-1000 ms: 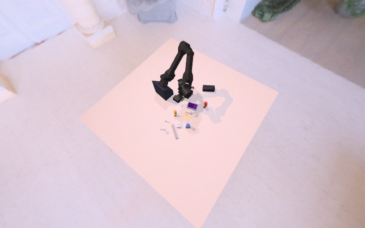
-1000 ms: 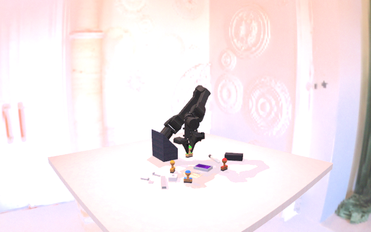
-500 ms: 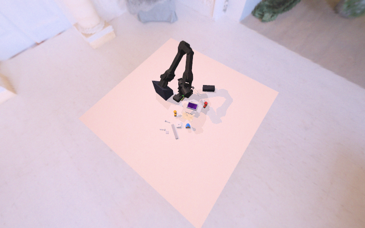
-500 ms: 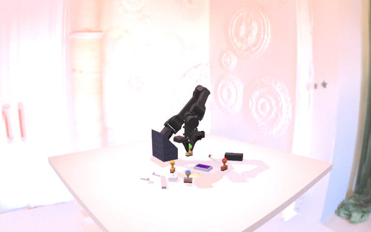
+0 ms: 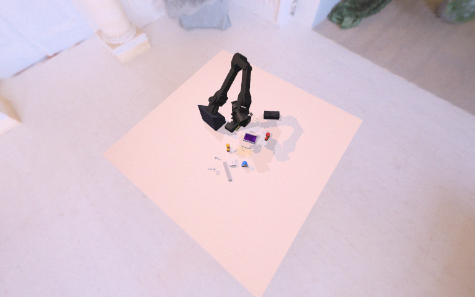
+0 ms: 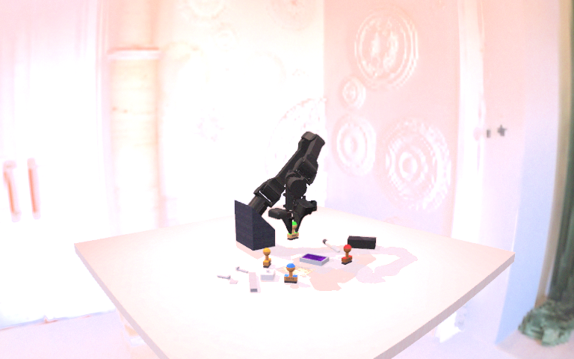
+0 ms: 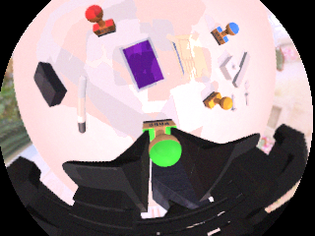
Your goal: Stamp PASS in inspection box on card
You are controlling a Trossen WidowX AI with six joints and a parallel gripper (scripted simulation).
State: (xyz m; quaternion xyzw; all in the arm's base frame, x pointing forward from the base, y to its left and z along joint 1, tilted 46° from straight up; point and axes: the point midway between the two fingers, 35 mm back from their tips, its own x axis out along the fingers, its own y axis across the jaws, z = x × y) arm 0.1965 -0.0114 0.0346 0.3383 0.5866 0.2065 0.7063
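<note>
Right now the purple ink pad is 10 cm ahead of my gripper tip and 8 cm below it. Round my gripper tip: green-knobbed stamp (right at my gripper tip); then card (11 cm ahead, 10 cm to the right, 9 cm below); then orange-knobbed stamp (14 cm to the right, 7 cm below, 1 cm ahead).
</note>
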